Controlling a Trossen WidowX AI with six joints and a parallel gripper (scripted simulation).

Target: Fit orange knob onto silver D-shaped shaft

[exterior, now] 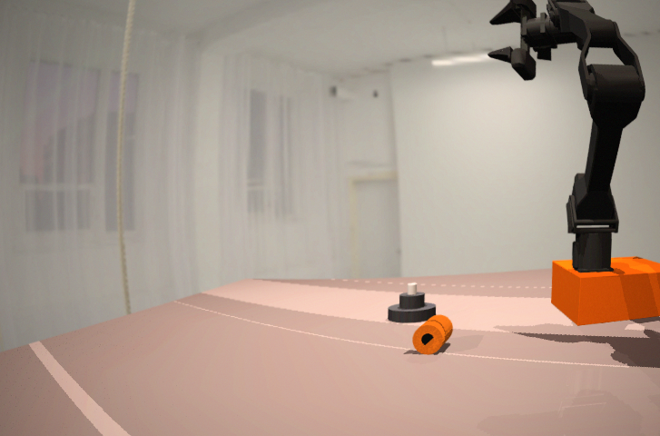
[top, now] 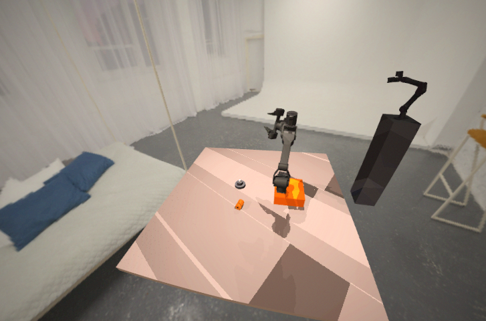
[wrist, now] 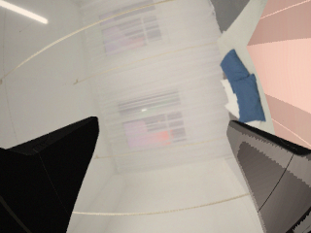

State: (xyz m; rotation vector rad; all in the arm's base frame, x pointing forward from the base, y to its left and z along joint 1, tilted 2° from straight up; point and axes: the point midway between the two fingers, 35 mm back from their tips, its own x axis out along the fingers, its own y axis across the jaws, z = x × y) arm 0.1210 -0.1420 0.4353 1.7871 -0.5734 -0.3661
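My gripper tip is now 50 cm above the orange knob, 28 cm to the right of it and 12 cm short of it. Round my gripper tip: dark round pedestal: 49 cm below, 18 cm ahead, 9 cm to the left.
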